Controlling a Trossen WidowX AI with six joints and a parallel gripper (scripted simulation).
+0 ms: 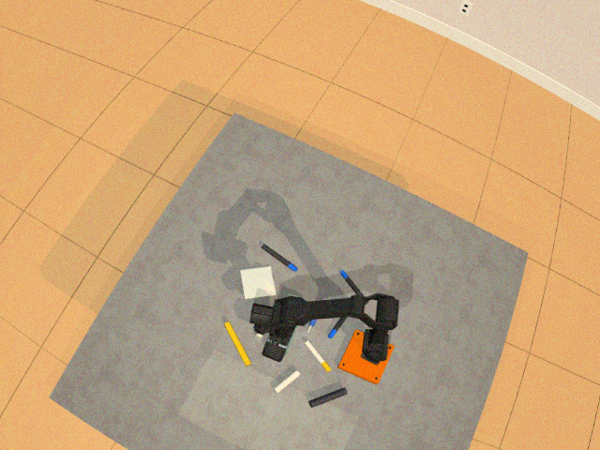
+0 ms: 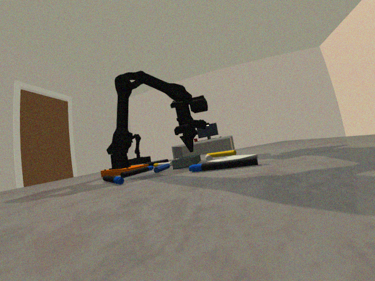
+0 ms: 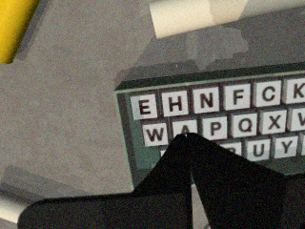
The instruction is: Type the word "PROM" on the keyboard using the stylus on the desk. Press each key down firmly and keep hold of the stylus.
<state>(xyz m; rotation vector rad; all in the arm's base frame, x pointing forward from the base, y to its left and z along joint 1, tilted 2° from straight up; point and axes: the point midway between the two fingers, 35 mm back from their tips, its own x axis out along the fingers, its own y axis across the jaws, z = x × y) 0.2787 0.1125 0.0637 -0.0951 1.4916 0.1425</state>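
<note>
Now: gripper tip 60 mm past the blue stylus, 120 mm to the left of it and 30 mm above it. The rest, counted from my gripper tip: stylus tip: 70 mm behind, 80 mm to the right, 30 mm below; yellow stick: 100 mm ahead, 80 mm to the left, 30 mm below; white-yellow stick: 140 mm behind, 20 mm to the right, 30 mm below.
</note>
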